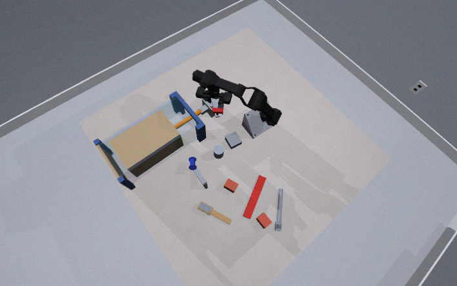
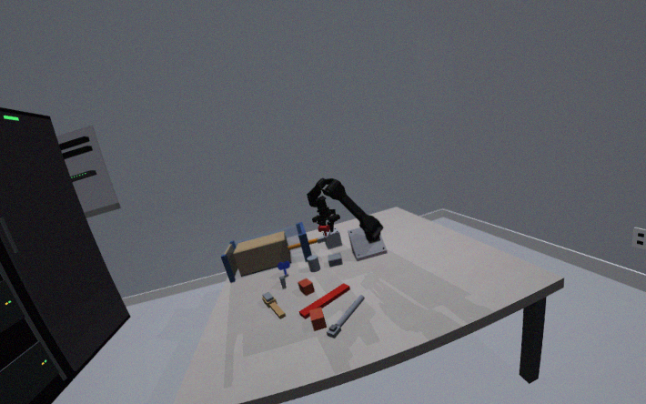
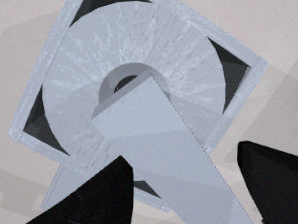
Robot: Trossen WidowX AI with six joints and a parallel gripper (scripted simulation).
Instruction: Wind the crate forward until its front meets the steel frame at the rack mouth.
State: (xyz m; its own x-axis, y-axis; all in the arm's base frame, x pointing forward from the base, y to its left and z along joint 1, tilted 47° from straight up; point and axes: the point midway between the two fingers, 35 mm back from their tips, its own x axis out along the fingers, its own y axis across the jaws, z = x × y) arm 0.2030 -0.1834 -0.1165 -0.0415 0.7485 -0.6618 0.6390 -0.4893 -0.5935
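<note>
The red-knobbed handle lies 3 cm to the left of my gripper tip, 2 cm ahead of it and 1 cm above it. Round my gripper tip: red knob 7 cm to the left, 4 cm above, 3 cm ahead; blue frame 15 cm ahead, 2 cm to the right, 1 cm above; grey winch 7 cm below, 4 cm to the right, 2 cm behind.
</note>
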